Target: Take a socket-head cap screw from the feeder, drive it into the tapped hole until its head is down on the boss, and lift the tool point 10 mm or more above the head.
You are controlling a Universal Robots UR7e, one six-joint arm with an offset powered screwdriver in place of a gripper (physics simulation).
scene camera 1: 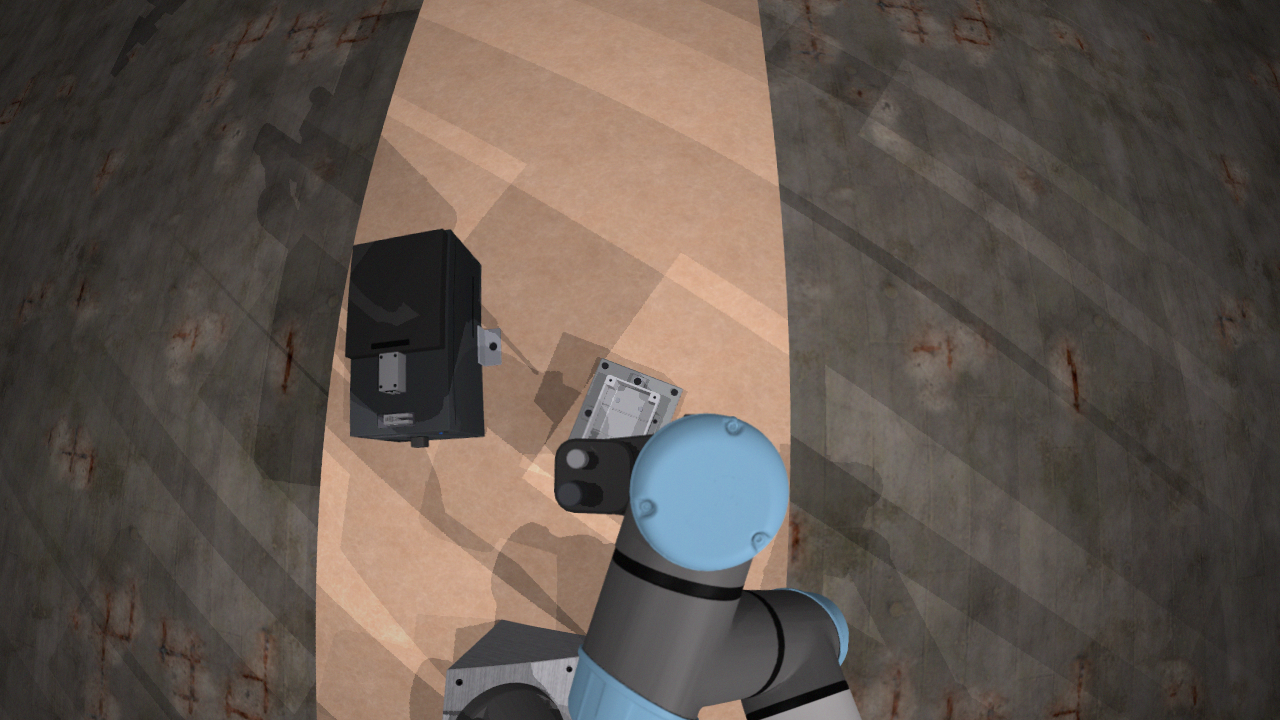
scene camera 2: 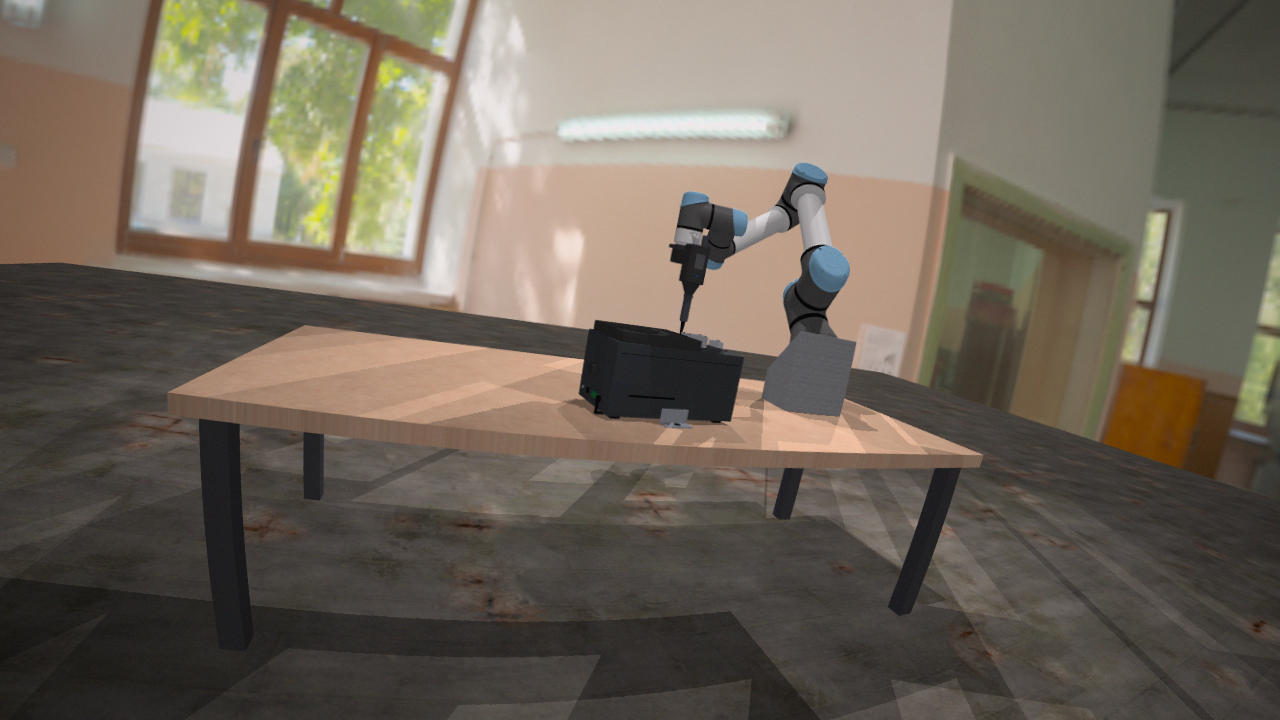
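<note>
The black screw feeder [scene camera 1: 398, 291] [scene camera 2: 666, 380] stands at the left of the table in scene camera 1. A grey fixture plate [scene camera 1: 620, 368] holding a light metal housing [scene camera 1: 628, 412] lies to its right; the arm covers their lower part. The tapped hole and its boss cannot be made out. My screwdriver [scene camera 1: 591, 475] [scene camera 2: 682, 327] is over the lower part of the fixture in scene camera 1 and points down. Its tip is hidden in that view. In scene camera 2 the thin tip shows behind the feeder's top edge; whether it holds a screw is too small to tell.
The grey robot pedestal [scene camera 1: 501, 646] [scene camera 2: 810, 374] stands on the wooden table [scene camera 1: 590, 134] [scene camera 2: 402, 380] near the fixture. A small metal bracket [scene camera 1: 488, 347] [scene camera 2: 674, 417] sits at the feeder's side. The blue-capped wrist [scene camera 1: 709, 492] [scene camera 2: 694, 198] is above the fixture's lower right.
</note>
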